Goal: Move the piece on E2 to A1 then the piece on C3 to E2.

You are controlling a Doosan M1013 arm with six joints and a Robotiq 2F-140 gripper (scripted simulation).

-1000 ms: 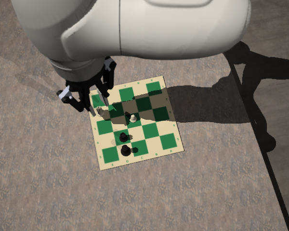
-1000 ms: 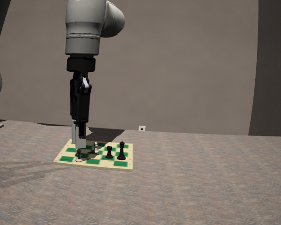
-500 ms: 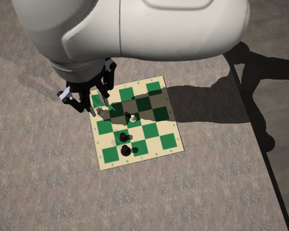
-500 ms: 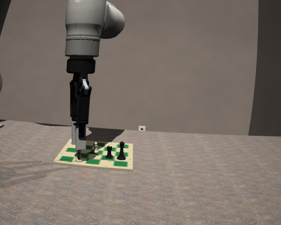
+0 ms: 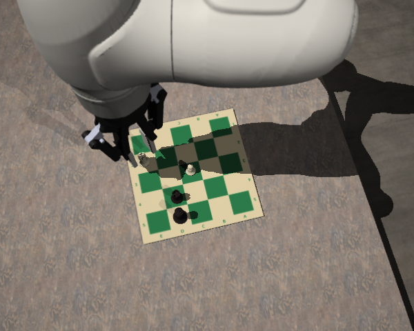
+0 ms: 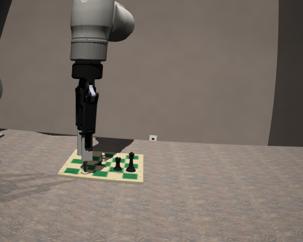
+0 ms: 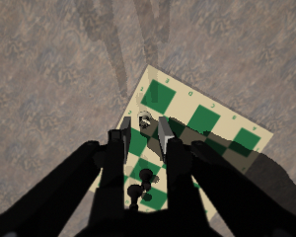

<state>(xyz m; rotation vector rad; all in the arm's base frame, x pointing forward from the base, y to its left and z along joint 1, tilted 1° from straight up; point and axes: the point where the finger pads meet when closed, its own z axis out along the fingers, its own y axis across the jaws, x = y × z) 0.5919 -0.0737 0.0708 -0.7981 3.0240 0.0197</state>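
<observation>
Right now my hand is 6 cm above the white piece. From my hand the other things lie so: white pawn (3 cm ahead, 8 cm to the left, 6 cm below); black queen (11 cm ahead, 5 cm to the left, 5 cm below); chessboard (4 cm ahead, 8 cm to the left, 8 cm below).
</observation>
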